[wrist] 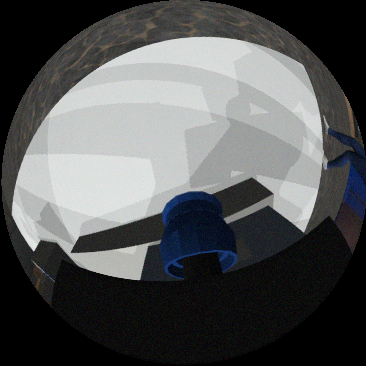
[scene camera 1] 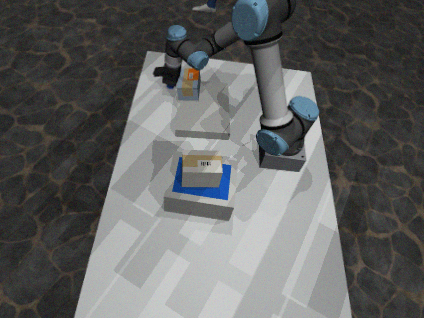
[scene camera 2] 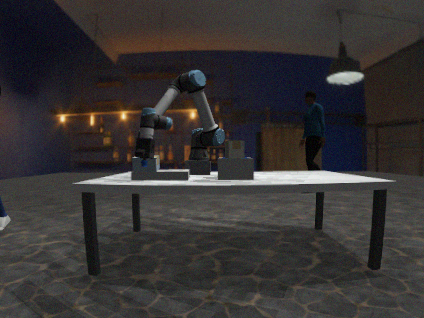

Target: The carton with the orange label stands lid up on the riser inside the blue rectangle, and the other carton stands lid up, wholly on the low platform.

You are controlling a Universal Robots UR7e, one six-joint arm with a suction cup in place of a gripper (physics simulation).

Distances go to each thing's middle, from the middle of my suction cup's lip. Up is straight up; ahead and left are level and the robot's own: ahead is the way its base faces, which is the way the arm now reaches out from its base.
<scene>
My suction cup is now 170 mm past the low platform [scene camera 1: 208,118], 40 mm to the right of it and 70 mm above it.
</scene>
